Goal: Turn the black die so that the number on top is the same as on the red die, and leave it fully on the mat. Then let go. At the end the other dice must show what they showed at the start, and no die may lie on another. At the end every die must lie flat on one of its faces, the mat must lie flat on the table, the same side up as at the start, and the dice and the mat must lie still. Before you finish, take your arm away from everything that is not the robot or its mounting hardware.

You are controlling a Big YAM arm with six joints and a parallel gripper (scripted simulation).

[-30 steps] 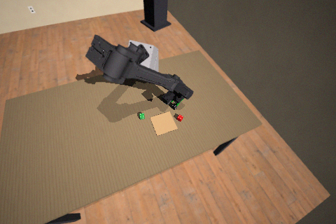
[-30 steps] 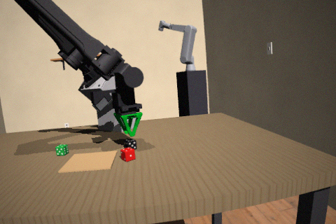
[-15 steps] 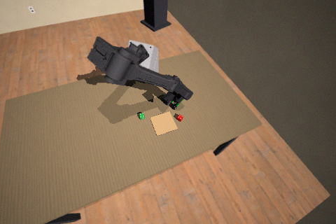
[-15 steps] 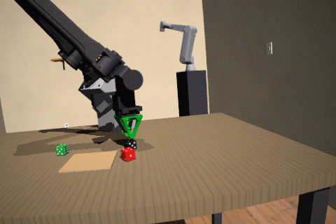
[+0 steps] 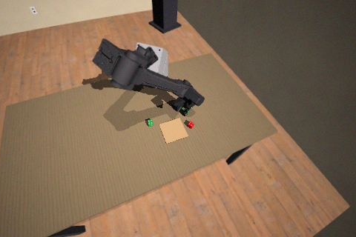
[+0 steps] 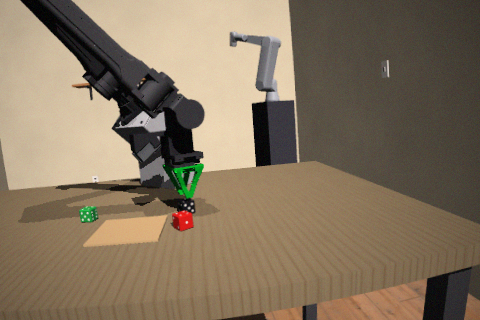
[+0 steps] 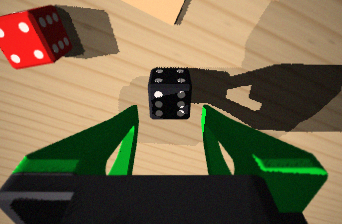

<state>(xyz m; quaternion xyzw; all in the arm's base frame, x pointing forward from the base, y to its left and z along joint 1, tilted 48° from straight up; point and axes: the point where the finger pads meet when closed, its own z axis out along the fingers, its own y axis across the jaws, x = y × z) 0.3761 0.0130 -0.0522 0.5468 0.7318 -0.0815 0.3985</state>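
Now: hand 3 cm above the black die. The rest, counted from my hand: red die: 9 cm ahead, 3 cm to the right, 3 cm below; tan mat: 14 cm to the right, 5 cm below, 5 cm ahead; green die: 22 cm to the right, 8 cm behind, 3 cm below.
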